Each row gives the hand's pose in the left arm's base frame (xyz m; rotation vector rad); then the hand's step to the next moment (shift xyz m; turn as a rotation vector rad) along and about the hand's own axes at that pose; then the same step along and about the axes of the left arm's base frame.
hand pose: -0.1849 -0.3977 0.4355 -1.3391 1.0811 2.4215
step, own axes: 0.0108 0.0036 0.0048 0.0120 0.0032 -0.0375
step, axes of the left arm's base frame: -0.0112 -0.0014 -0.0051 0.0166 -0.0295 -0.0204
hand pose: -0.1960 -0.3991 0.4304 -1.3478 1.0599 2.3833
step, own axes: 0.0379 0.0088 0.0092 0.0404 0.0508 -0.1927
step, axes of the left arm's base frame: -0.0317 -0.0063 -0.0235 0.0801 -0.1730 -0.0707
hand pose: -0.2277 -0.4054 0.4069 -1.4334 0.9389 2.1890
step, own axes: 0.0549 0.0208 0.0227 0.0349 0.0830 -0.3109
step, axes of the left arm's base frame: -0.0510 -0.0022 -0.0368 0.1414 -0.2781 -0.0863
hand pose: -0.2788 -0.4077 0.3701 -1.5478 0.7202 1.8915
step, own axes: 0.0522 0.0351 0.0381 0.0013 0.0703 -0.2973
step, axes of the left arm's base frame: -0.0590 0.0089 -0.0429 0.1467 -0.2630 -0.0514
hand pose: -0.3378 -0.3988 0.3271 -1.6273 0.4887 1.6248
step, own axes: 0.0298 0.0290 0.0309 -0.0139 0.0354 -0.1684
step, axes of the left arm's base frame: -0.0386 0.0118 -0.0325 0.0847 -0.1498 -0.0139
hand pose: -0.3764 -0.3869 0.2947 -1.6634 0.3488 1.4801
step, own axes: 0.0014 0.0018 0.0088 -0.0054 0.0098 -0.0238
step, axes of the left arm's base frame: -0.0068 0.0059 -0.0014 0.0078 -0.0251 -0.0008
